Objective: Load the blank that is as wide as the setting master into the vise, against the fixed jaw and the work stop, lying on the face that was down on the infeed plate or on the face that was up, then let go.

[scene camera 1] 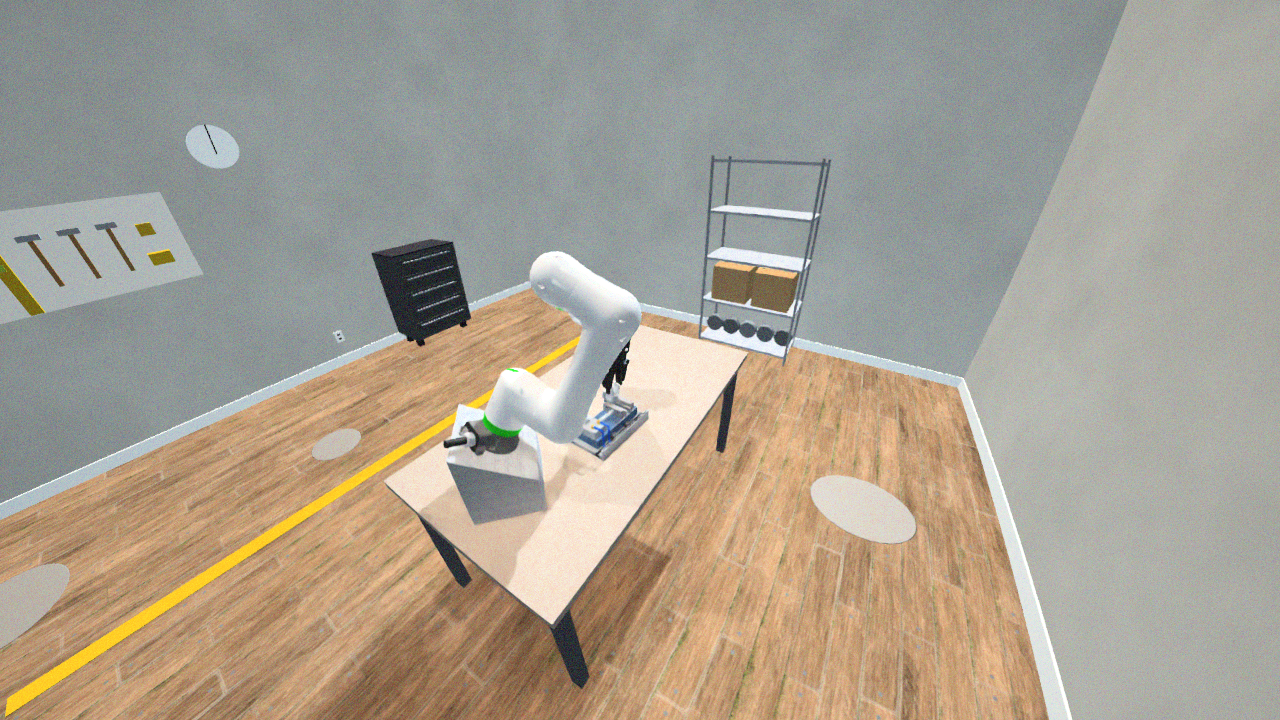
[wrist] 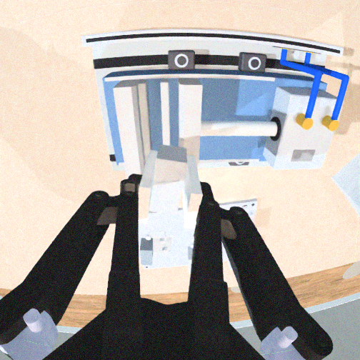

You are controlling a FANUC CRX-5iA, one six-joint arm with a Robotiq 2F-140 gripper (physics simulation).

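Seen in the pictures: gripper, fingertip midpoint: (scene camera 1: pixel 612 397); arm's base at its link origin: (scene camera 1: pixel 495 437).
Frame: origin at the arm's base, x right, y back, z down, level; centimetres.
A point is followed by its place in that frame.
Observation:
The vise (scene camera 1: pixel 623 431) @(x 19.7, y -41.0, z 16.8 cm) (wrist: pixel 250 100) has a blue bed. Its fixed jaw (wrist: pixel 126 115) is the pale bar at the left in the wrist view, and its moving jaw (wrist: pixel 190 107) is joined to a white rod. My gripper (scene camera 1: pixel 613 386) @(x 7.9, y -48.8, z 10.2 cm) (wrist: pixel 169 166) is shut on a pale grey blank (wrist: pixel 171 172). The blank's far end overlaps the near end of the gap between the jaws in the wrist view; whether it touches either jaw I cannot tell. The work stop does not show, and the blank and fingers cover that area. The infeed plate and setting master cannot be clearly told apart behind the fingers.
A white plate (wrist: pixel 170 257) with small grey blocks lies below the fingers in the wrist view. Blue pipes (wrist: pixel 314 95) rise by the actuator block (wrist: pixel 300 142) at the vise's right end. The vise stands on the table (scene camera 1: pixel 689 376) @(x 18.5, y -97.7, z 21.8 cm), with the robot's pedestal (scene camera 1: pixel 501 488) @(x 12.0, y 8.7, z 7.6 cm) beside it.

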